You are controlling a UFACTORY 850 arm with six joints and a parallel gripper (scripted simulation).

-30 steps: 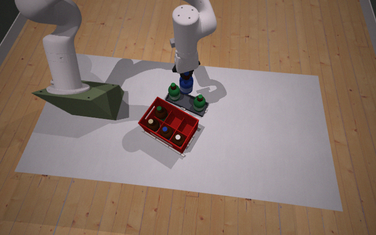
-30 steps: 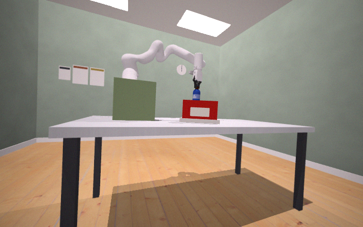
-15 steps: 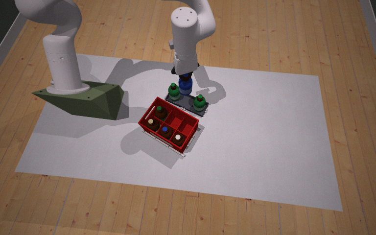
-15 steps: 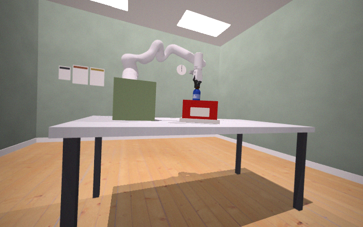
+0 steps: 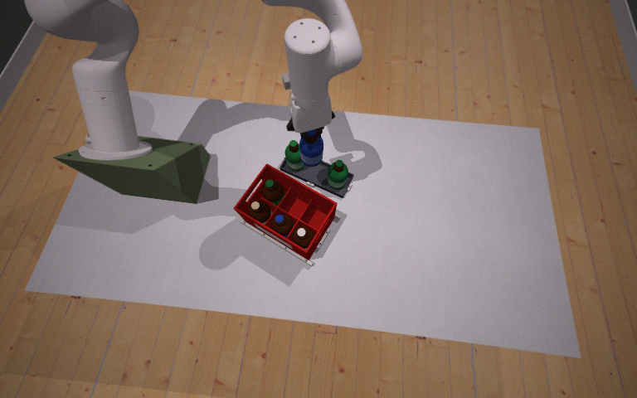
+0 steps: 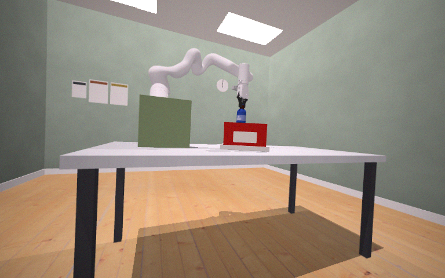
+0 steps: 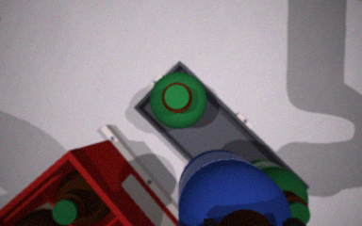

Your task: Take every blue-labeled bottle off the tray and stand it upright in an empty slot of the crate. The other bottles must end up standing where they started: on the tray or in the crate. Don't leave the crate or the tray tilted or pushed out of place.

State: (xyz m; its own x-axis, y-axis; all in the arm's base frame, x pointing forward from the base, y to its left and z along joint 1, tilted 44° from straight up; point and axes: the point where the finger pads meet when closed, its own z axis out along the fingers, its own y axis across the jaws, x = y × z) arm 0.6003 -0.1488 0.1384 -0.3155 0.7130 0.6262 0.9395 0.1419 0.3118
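Now: hand 70 mm above the blue-labeled bottle. From my hand the other things lie so: red crate 250 mm below, 160 mm to the right, 90 mm behind; then green bottle 250 mm below, 70 mm to the left, 70 mm behind; then dark tray 320 mm below, 30 mm to the left, 10 mm ahead.
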